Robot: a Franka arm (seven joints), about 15 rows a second.
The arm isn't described. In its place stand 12 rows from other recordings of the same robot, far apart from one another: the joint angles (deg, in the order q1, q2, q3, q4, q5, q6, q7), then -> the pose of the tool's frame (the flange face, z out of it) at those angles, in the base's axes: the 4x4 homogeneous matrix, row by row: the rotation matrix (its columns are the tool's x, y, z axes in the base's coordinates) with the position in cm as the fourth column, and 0 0 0 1 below.
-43.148 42.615 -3.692 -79.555 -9.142 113.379 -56.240 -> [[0.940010, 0.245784, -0.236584, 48.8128], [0.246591, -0.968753, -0.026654, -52.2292], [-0.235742, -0.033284, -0.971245, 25.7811], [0, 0, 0, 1]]
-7.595 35.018 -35.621 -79.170 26.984 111.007 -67.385 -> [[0.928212, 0.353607, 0.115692, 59.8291], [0.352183, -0.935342, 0.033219, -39.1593], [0.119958, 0.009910, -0.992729, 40.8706], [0, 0, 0, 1]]
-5.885 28.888 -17.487 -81.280 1.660 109.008 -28.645 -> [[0.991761, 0.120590, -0.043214, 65.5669], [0.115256, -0.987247, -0.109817, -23.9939], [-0.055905, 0.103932, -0.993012, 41.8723], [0, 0, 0, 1]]
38.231 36.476 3.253 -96.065 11.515 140.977 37.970 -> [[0.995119, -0.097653, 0.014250, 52.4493], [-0.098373, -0.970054, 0.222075, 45.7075], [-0.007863, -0.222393, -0.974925, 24.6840], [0, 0, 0, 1]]
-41.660 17.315 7.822 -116.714 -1.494 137.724 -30.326 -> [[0.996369, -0.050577, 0.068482, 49.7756], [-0.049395, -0.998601, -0.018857, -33.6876], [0.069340, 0.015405, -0.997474, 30.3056], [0, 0, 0, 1]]
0.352 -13.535 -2.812 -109.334 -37.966 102.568 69.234 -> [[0.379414, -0.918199, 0.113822, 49.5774], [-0.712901, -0.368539, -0.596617, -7.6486], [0.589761, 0.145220, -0.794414, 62.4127], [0, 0, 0, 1]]
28.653 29.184 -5.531 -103.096 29.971 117.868 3.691 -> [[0.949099, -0.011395, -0.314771, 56.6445], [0.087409, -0.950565, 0.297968, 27.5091], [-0.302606, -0.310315, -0.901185, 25.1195], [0, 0, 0, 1]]
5.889 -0.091 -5.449 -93.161 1.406 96.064 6.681 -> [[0.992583, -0.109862, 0.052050, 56.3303], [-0.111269, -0.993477, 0.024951, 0.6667], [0.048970, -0.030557, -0.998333, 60.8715], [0, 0, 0, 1]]
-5.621 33.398 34.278 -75.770 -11.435 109.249 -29.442 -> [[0.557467, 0.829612, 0.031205, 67.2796], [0.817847, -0.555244, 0.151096, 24.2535], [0.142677, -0.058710, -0.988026, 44.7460], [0, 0, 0, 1]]
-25.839 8.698 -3.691 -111.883 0.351 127.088 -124.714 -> [[-0.084928, 0.991697, 0.096564, 52.4004], [0.994037, 0.090981, -0.060103, -29.5203], [-0.068390, 0.090884, -0.993510, 41.2396], [0, 0, 0, 1]]
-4.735 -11.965 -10.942 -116.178 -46.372 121.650 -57.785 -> [[0.537594, 0.821013, 0.192172, 49.7738], [0.687726, -0.295061, -0.663304, -18.1333], [-0.487879, 0.488750, -0.723255, 57.9296], [0, 0, 0, 1]]
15.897 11.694 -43.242 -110.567 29.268 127.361 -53.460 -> [[0.934860, 0.206655, 0.288669, 55.6365], [0.170555, -0.974570, 0.145339, -24.8382], [0.311363, -0.086638, -0.946333, 42.5366], [0, 0, 0, 1]]
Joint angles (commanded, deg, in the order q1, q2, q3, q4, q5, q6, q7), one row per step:
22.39, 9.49, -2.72, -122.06, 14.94, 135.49, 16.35
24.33, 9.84, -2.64, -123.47, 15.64, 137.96, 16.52
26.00, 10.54, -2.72, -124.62, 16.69, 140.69, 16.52
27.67, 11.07, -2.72, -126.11, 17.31, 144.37, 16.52
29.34, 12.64, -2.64, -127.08, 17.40, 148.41, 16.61
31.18, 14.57, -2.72, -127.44, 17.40, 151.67, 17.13
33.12, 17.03, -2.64, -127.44, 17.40, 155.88, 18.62
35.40, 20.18, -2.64, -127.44, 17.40, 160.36, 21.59
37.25, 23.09, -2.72, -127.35, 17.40, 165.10, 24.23
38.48, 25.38, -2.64, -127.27, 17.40, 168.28, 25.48
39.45, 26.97, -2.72, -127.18, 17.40, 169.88, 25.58
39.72, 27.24, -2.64, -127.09, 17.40, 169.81, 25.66
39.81, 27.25, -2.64, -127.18, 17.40, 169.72, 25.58
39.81, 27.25, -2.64, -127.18, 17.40, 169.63, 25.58
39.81, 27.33, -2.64, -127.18, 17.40, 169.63, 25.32
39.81, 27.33, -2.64, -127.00, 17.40, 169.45, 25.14
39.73, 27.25, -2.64, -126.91, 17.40, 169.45, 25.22
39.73, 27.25, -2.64, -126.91, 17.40, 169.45, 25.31
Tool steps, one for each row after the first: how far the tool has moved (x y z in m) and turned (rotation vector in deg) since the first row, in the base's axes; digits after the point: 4 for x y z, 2 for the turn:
-0.0096, 0.0162, -0.0102, 0.30, -0.53, 0.91
-0.0166, 0.0284, -0.0213, 0.76, -1.19, 1.23
-0.0245, 0.0399, -0.0314, 1.02, -2.72, 1.74
-0.0307, 0.0527, -0.0470, 0.80, -4.27, 2.58
-0.0365, 0.0666, -0.0628, 0.47, -5.29, 3.27
-0.0416, 0.0832, -0.0795, 0.41, -6.89, 3.14
-0.0500, 0.1008, -0.1025, 0.25, -7.93, 1.86
-0.0562, 0.1140, -0.1218, 0.39, -9.60, 0.43
-0.0624, 0.1230, -0.1379, 0.35, -10.55, 0.14
-0.0677, 0.1287, -0.1500, 0.02, -10.87, 0.79
-0.0698, 0.1315, -0.1522, -0.05, -10.63, 1.08
-0.0710, 0.1318, -0.1531, -0.14, -10.48, 1.26
-0.0711, 0.1317, -0.1532, -0.18, -10.40, 1.27
-0.0713, 0.1316, -0.1540, -0.25, -10.39, 1.53
-0.0706, 0.1323, -0.1533, -0.23, -10.40, 1.73
-0.0695, 0.1322, -0.1519, -0.12, -10.52, 1.56
-0.0695, 0.1322, -0.1519, -0.11, -10.50, 1.47

